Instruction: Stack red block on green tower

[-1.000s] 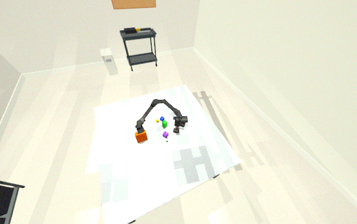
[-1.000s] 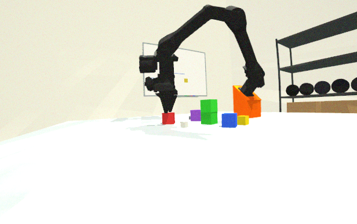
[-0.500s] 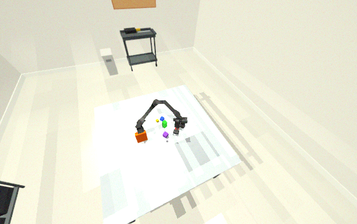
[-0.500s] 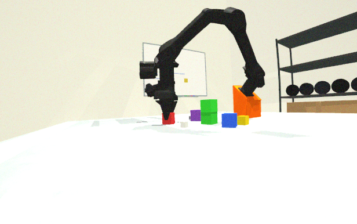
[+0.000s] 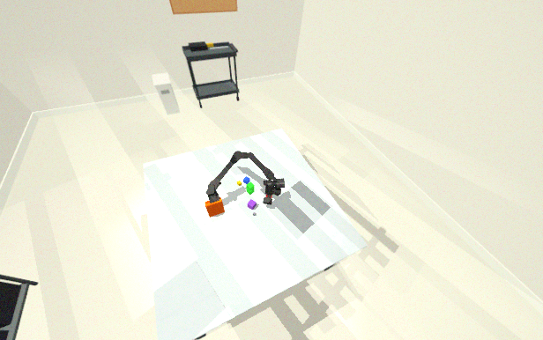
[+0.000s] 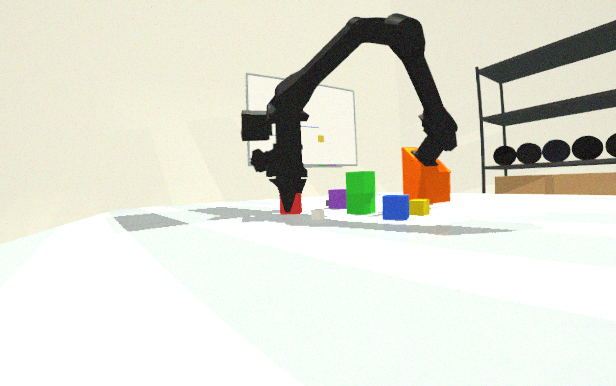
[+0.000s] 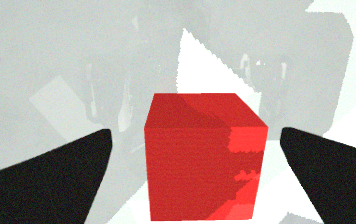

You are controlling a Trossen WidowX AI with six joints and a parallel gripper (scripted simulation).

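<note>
My gripper tip is now 100 mm past the green block, 120 mm to the right of it and 60 mm below it. Also, from my gripper tip: red block: 10 mm above; purple block: 140 mm behind, 20 mm above; blue block: 90 mm behind, 220 mm to the left, 10 mm above.
</note>
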